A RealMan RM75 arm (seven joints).
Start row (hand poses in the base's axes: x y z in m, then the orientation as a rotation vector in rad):
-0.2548 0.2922 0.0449 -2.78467 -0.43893 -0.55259
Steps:
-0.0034 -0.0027 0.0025 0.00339 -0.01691 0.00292
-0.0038 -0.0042 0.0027 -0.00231 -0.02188 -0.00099
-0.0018 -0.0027 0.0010 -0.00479 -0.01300 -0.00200
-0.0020 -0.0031 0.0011 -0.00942 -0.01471 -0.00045
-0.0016 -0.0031 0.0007 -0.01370 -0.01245 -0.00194
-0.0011 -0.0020 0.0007 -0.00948 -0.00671 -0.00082
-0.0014 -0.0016 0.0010 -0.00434 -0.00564 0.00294
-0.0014 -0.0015 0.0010 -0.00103 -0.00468 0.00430
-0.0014 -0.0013 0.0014 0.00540 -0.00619 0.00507
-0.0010 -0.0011 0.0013 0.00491 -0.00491 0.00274
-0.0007 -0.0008 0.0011 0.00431 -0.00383 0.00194
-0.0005 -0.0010 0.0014 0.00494 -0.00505 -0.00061
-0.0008 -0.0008 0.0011 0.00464 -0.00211 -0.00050
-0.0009 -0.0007 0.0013 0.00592 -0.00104 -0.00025
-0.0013 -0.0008 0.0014 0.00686 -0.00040 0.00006
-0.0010 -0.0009 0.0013 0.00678 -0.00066 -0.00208
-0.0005 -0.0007 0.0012 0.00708 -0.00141 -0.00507
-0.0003 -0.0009 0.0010 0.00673 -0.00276 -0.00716
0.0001 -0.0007 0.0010 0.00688 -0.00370 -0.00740
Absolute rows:
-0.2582 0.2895 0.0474 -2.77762 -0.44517 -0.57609
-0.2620 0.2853 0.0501 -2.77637 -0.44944 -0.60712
-0.2638 0.2826 0.0511 -2.77926 -0.45149 -0.62570
-0.2658 0.2795 0.0522 -2.78544 -0.45802 -0.64617
-0.2674 0.2764 0.0529 -2.79657 -0.46400 -0.66363
-0.2685 0.2744 0.0536 -2.80439 -0.46851 -0.67293
-0.2699 0.2728 0.0546 -2.80602 -0.47560 -0.68020
-0.2713 0.2713 0.0556 -2.80416 -0.48283 -0.68599
-0.2727 0.2700 0.0570 -2.79564 -0.48831 -0.69410
-0.2737 0.2689 0.0583 -2.78883 -0.49059 -0.70080
-0.2744 0.2681 0.0594 -2.78315 -0.49186 -0.70608
-0.2749 0.2671 0.0608 -2.77772 -0.48959 -0.71366
-0.2757 0.2663 0.0619 -2.77317 -0.48705 -0.71700
-0.2766 0.2656 0.0632 -2.76756 -0.48401 -0.71882
-0.2779 0.2648 0.0646 -2.76109 -0.48081 -0.71969
-0.2789 0.2639 0.0659 -2.75555 -0.47483 -0.72141
-0.2794 0.2632 0.0671 -2.75083 -0.46486 -0.72489
-0.2797 0.2623 0.0681 -2.74696 -0.45255 -0.73073
-0.2796 0.2616 0.0691 -2.74277 -0.44006 -0.73792

